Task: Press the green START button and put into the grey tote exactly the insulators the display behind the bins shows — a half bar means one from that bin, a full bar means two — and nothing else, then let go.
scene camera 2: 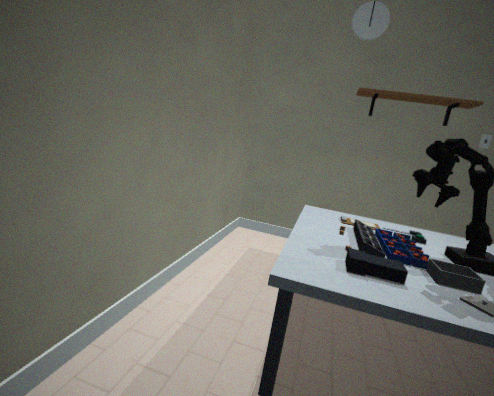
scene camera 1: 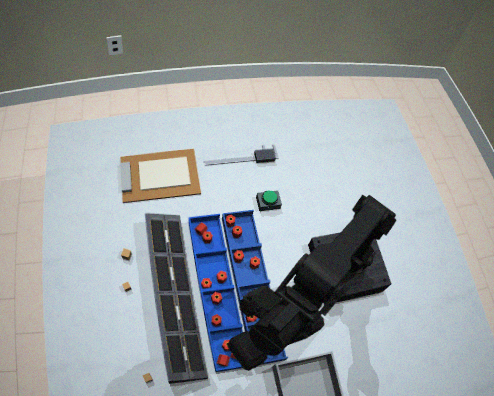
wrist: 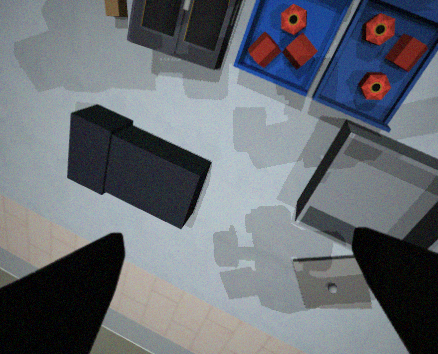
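The green START button [scene camera 1: 270, 197] [scene camera 2: 418, 235] stands on its dark base behind the blue bins [scene camera 1: 210, 265] [wrist: 324, 17]. The bins form two columns of four and hold red-orange insulators [scene camera 1: 207, 237] [wrist: 294, 19], some upright, some on their sides; the arm hides part of them in scene camera 1. The dark display [scene camera 1: 172, 272] [wrist: 177, 30] shows paired dark windows with short pale strips between them; no lit bars can be made out. The grey tote [scene camera 1: 307, 382] [scene camera 2: 457, 276] [wrist: 372, 185] shows no insulator in its visible part. My gripper [scene camera 2: 429, 200] [wrist: 239, 241] is open and empty, high above the table.
A black two-part block [scene camera 2: 375, 267] [wrist: 150, 175] stands near the table edge. A flat plate with a knob [scene camera 2: 482, 304] [wrist: 312, 287] lies beside the tote. A clipboard [scene camera 1: 164, 173], a caliper [scene camera 1: 265, 155] and small wooden cubes [scene camera 1: 126, 254] [wrist: 116, 7] lie around the bins and display.
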